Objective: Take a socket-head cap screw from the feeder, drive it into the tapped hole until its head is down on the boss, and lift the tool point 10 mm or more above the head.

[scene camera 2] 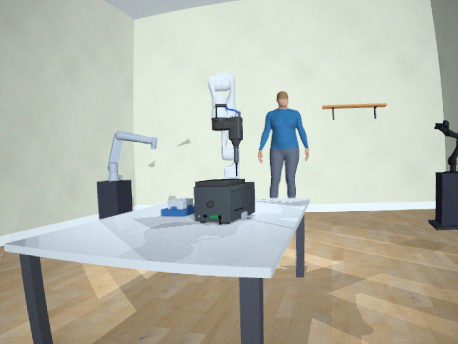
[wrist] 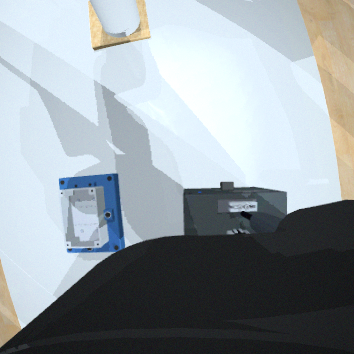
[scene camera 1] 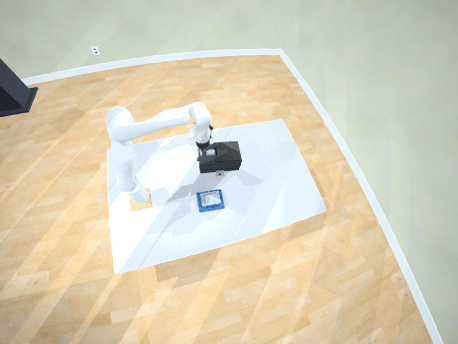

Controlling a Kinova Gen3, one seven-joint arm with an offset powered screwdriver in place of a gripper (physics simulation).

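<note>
The dark feeder (scene camera 1: 228,161) (scene camera 2: 212,202) (wrist: 200,220) stands on the table. In the wrist view a silvery strip (wrist: 243,206) with small round shapes lies in its top. My screwdriver (scene camera 2: 236,173) (wrist: 245,215) points down in scene camera 2, its thin tip close above the feeder's level. In the wrist view the tip shows beside the strip; contact and any screw on it cannot be made out. A blue fixture (scene camera 1: 200,207) (scene camera 2: 175,212) (wrist: 114,195) holds a pale open housing (scene camera 1: 211,199) (scene camera 2: 178,204) (wrist: 86,220). A round boss (wrist: 108,214) with a dark centre is at the housing's side.
The white table (scene camera 1: 280,175) (scene camera 2: 150,250) (wrist: 240,115) carries the feeder, the fixture and the arm's base on a wooden plate (scene camera 1: 141,206) (wrist: 100,41). A small block (scene camera 1: 220,173) (wrist: 227,185) sits at the feeder's side. A person (scene camera 2: 284,130) stands behind the table.
</note>
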